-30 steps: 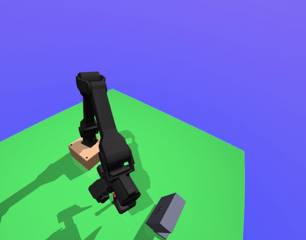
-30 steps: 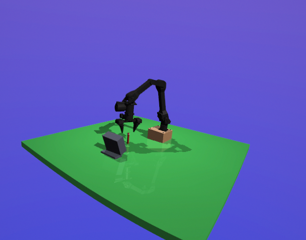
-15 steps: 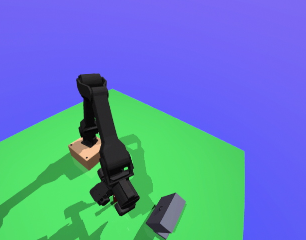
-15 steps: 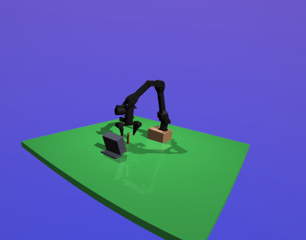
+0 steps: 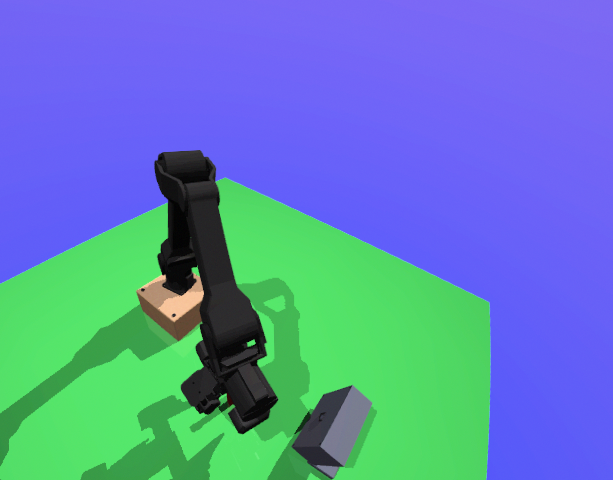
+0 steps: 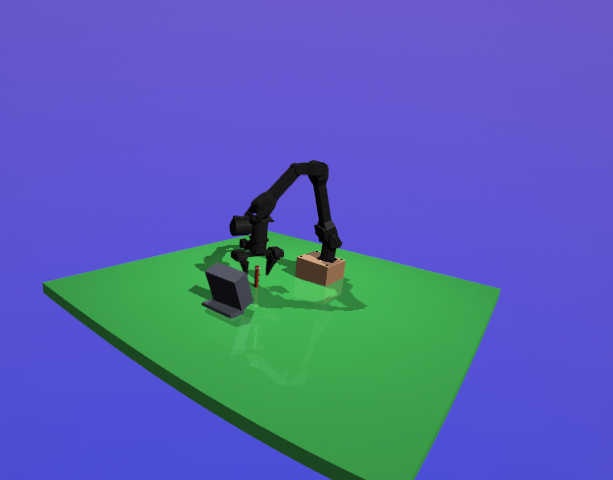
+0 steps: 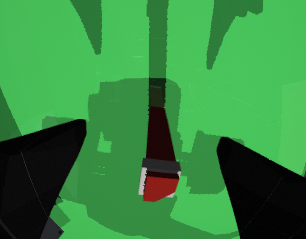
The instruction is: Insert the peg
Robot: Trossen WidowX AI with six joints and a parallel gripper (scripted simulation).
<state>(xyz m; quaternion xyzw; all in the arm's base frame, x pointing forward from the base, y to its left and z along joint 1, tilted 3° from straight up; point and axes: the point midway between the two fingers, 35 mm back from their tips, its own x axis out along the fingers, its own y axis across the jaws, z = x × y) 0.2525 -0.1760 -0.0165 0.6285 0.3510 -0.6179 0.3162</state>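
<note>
My gripper tip is now 210 mm short of the grey sloped panel, 30 mm below it and 20 mm to the right of it. The rest, counted from my gripper tip: red peg 20 mm above; then thin grey foot 230 mm ahead, 30 mm below, 10 mm to the left.
</note>
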